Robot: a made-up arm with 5 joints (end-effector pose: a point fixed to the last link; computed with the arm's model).
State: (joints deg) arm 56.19 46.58 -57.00 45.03 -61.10
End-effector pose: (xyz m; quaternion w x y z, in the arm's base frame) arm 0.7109 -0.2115 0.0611 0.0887 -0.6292 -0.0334 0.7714
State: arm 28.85 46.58 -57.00 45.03 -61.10
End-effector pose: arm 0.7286 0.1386 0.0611 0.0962 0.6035 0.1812 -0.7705
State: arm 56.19 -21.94 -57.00 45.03 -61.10
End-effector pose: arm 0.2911 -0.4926 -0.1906 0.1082 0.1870 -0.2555 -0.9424
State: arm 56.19 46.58 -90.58 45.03 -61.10
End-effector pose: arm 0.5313 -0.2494 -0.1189 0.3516 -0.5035 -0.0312 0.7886
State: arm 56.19 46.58 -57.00 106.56 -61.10
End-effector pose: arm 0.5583 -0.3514 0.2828 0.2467 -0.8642 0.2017 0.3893
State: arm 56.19 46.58 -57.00 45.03 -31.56
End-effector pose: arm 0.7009 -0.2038 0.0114 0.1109 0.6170 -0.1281 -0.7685
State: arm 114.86 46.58 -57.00 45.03 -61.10
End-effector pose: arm 0.1890 -0.7172 0.0611 0.4552 -0.5649 0.2791 0.6291
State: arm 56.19 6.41 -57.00 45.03 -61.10
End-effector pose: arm 0.4938 -0.3568 -0.1632 0.0274 0.3878 -0.1413 -0.9104
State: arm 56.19 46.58 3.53 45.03 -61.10
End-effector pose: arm 0.7981 0.1300 0.3385 0.3889 0.7160 0.0303 -0.5790
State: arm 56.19 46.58 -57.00 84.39 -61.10
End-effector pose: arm 0.6447 -0.3186 0.2161 0.1958 -0.8055 0.1202 0.5463
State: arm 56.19 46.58 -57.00 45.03 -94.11
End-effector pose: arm 0.7178 -0.2481 0.1045 0.3042 -0.5938 -0.2108 0.7144
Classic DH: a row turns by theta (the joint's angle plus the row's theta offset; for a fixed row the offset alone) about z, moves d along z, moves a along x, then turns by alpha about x. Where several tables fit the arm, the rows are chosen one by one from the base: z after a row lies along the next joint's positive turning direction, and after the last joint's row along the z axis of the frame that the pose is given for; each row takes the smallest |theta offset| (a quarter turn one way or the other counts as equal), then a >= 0, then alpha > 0; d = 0 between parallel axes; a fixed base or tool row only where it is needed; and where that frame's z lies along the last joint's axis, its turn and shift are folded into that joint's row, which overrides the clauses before.
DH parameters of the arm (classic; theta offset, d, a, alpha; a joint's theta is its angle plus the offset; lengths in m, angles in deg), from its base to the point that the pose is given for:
base (fixed): 0 0 0 180
joint 1: -90 -0.3061 0.0356 -90
joint 2: 0 0.1264 0.1121 -90
joint 3: 0 -0.3042 0.1447 90
joint 4: 0 0.3302 0.0643 -90
joint 5: -13.04 0 -0.1006 0
tool (fixed): -76.96 -0.2942 0 0

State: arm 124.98 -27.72 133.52 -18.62 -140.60
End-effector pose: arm 0.0434 0.2298 -0.3390 0.4258 -0.1637 0.0511 -0.8884
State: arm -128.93 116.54 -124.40 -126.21 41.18
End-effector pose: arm -0.0635 -0.2461 0.2166 0.4188 0.5518 -0.5172 -0.5027
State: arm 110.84 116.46 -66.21 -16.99 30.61
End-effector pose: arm 0.4954 -0.5074 0.3782 0.2750 0.6846 -0.4377 -0.5139
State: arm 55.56 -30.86 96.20 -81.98 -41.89
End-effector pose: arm 0.2838 -0.1018 -0.1878 0.7483 -0.5906 -0.2526 0.1653
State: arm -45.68 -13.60 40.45 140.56 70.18
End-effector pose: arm -0.2882 0.6053 0.0896 0.1570 0.8920 0.1511 0.3961
